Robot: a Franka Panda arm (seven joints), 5 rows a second.
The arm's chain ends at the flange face. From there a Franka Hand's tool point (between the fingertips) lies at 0.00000 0.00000 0.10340 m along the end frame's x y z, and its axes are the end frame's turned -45 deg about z.
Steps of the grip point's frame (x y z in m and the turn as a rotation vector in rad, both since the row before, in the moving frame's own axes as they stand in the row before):
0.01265, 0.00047, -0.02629, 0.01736, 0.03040, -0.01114
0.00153, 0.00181, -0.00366, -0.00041, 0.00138, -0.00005
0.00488, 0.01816, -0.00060, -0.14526, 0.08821, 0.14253
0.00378, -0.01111, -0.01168, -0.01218, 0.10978, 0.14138
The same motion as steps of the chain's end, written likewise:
0.00834, -0.00512, -0.02623, 0.03377, 0.00922, -0.01114
0.00223, 0.00027, -0.00366, 0.00069, 0.00127, -0.00005
-0.00034, 0.00404, 0.00089, -0.04034, 0.16509, 0.14253
-0.01456, -0.00406, -0.01105, 0.06901, 0.08624, 0.14138

